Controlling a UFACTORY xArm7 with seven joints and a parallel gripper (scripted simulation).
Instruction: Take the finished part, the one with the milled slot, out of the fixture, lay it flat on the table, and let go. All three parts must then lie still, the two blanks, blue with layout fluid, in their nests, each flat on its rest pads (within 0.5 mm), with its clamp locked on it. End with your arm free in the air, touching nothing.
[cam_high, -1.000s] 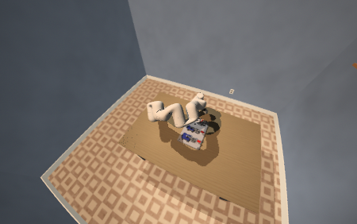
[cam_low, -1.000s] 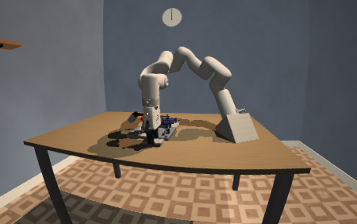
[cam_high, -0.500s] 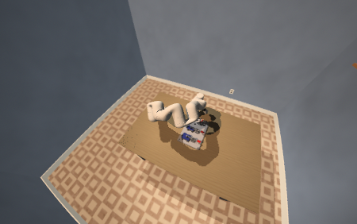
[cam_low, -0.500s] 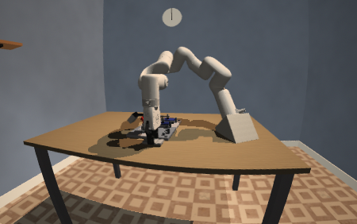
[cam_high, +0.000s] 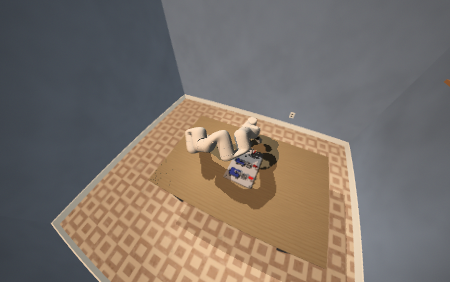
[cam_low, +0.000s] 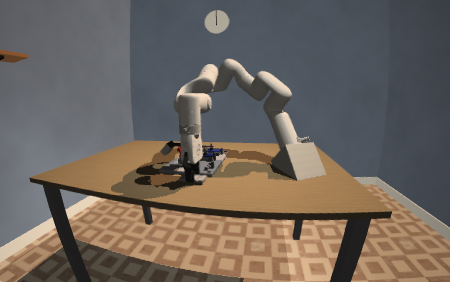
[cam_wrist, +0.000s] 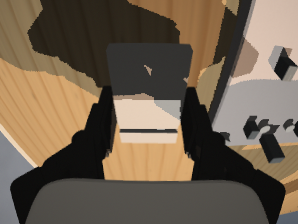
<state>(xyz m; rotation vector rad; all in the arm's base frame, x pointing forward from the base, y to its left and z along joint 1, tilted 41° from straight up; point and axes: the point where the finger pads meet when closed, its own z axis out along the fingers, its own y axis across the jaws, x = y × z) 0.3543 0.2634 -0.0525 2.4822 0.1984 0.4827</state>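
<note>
My gripper is now 10 mm past the finished part and 20 mm above it. The rest, counted from my hand: grey fixture plate 70 mm ahead, 230 mm to the right, 20 mm below.
</note>
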